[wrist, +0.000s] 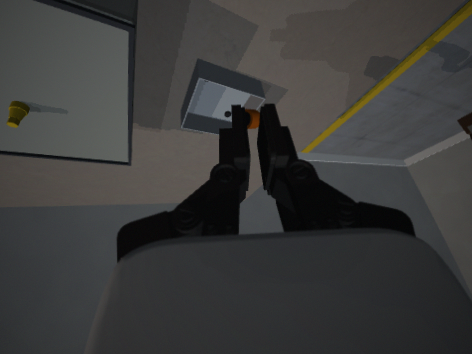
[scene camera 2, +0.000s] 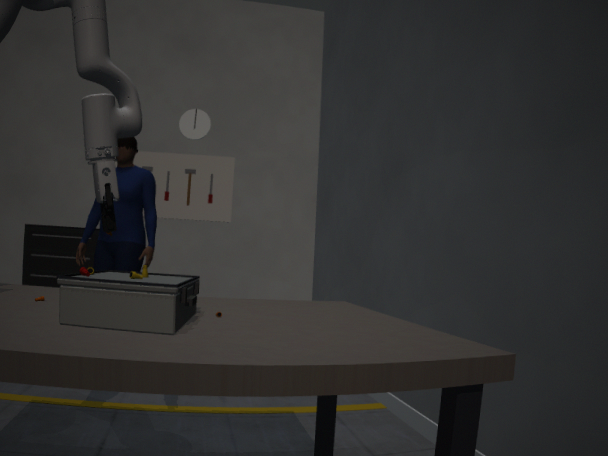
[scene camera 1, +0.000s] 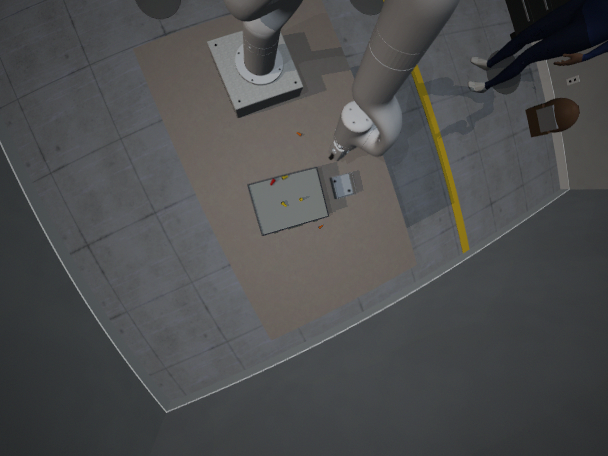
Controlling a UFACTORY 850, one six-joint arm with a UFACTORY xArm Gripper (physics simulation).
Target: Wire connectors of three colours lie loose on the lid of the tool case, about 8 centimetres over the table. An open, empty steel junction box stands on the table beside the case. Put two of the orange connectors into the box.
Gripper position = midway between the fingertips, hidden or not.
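You can see my gripper (wrist: 251, 124) here. There's a tool case, visible at (scene camera 1: 272, 217) and also at (wrist: 76, 73). And there's a steel junction box (wrist: 212, 90) too.
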